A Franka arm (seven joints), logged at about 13 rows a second.
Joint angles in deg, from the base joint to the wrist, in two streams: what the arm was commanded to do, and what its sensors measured. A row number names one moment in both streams.
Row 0, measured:
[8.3, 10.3, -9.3, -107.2, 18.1, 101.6, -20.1]
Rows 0 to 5, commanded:
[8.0, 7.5, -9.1, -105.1, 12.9, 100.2, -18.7]
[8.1, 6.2, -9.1, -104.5, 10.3, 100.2, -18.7]
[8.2, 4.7, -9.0, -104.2, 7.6, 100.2, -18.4]
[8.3, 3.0, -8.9, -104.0, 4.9, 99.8, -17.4]
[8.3, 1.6, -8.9, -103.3, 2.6, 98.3, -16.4]
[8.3, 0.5, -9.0, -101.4, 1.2, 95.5, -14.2]
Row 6, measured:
[8.3, 3.5, -9.3, -103.0, 4.8, 99.0, -17.6]
